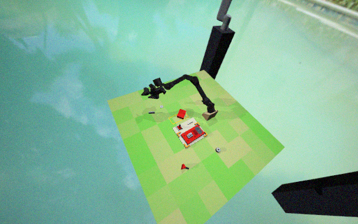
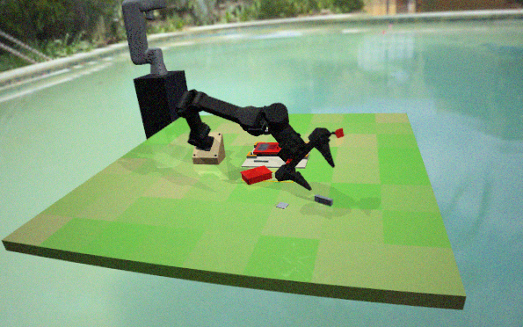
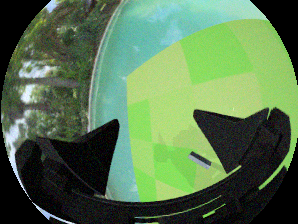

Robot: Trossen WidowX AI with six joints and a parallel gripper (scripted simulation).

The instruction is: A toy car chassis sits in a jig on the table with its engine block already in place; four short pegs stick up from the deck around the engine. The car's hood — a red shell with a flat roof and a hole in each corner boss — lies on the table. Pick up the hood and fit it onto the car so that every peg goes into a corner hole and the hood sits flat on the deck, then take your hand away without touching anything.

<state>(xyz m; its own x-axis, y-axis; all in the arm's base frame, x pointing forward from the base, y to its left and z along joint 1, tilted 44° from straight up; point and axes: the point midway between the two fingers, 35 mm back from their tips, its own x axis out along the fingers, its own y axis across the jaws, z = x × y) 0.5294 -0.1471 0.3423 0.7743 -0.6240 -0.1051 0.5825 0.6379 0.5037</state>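
The red hood is 300 mm behind my gripper tip, 240 mm to the left of it and 130 mm below it. Also, from my gripper tip: grey chip 140 mm below, 140 mm behind, 70 mm to the left; then grey wheel 700 mm to the left, 430 mm behind, 130 mm below; then grey engine block 490 mm to the left, 250 mm behind, 120 mm below.
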